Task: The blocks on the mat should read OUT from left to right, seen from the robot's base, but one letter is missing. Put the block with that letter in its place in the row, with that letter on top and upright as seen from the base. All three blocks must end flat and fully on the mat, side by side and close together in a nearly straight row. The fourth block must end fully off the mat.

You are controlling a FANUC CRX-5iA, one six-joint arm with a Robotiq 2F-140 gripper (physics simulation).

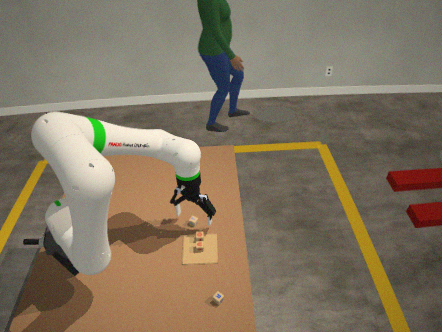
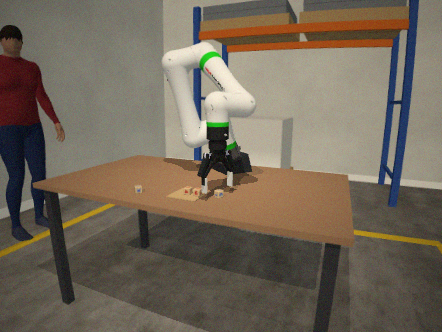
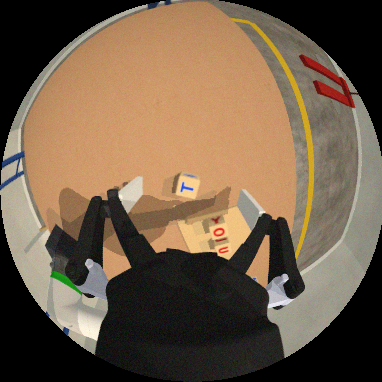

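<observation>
My gripper (image 1: 194, 217) (image 2: 217, 186) (image 3: 190, 191) is open and empty, low over the table. Its fingertips are on either side of the T block (image 1: 193, 221) (image 2: 219, 193) (image 3: 187, 186), which lies on the table off the mat with a blue T on top. The red O block (image 1: 199, 236) (image 2: 196, 192) (image 3: 219, 233) and the red U block (image 1: 199, 246) (image 2: 187, 190) (image 3: 223, 248) sit on the mat (image 1: 210, 256) (image 2: 176, 195) (image 3: 237, 218), O left of U seen from the base. The fingers' exact height is hard to tell.
The fourth block (image 1: 218, 298) (image 2: 138, 189), with a blue letter that looks like R, lies on the table (image 1: 150, 300) (image 2: 290, 200) (image 3: 150, 100), off the mat. One finger is near the mat's corner by the O block. A shelf rack (image 2: 409, 100) stands behind the robot.
</observation>
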